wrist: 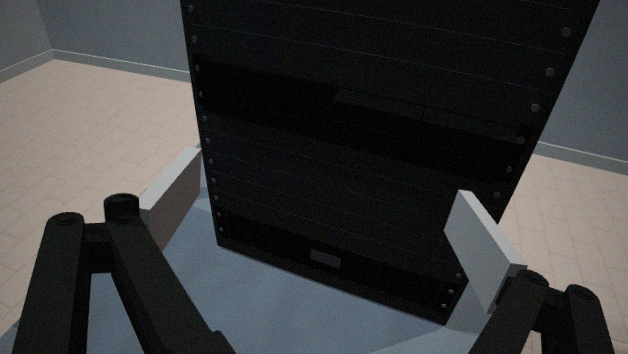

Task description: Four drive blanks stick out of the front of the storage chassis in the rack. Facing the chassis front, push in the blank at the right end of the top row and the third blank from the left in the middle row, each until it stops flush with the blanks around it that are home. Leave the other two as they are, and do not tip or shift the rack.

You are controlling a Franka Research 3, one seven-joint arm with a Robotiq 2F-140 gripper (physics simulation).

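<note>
The black rack [350, 200] stands upright, its dark front facing the camera and running out of the top of the view. A dark recessed band crosses its middle, with a faint ledge [380, 103] along the band's upper right part. Screws line both side rails. The drive blanks cannot be told apart in the dark front. My gripper [328, 191] is wide open and empty, its left pale pad near the rack's lower left edge in the view and its right pale pad overlapping the lower right. Whether either pad touches the rack cannot be told.
A blue mat [240, 305] lies under and before the rack. A small grey label [325, 258] is on the rack's bottom panel. Pale tiled floor [100, 125] lies at both sides, and grey-blue walls [115, 30] with a skirting board stand behind.
</note>
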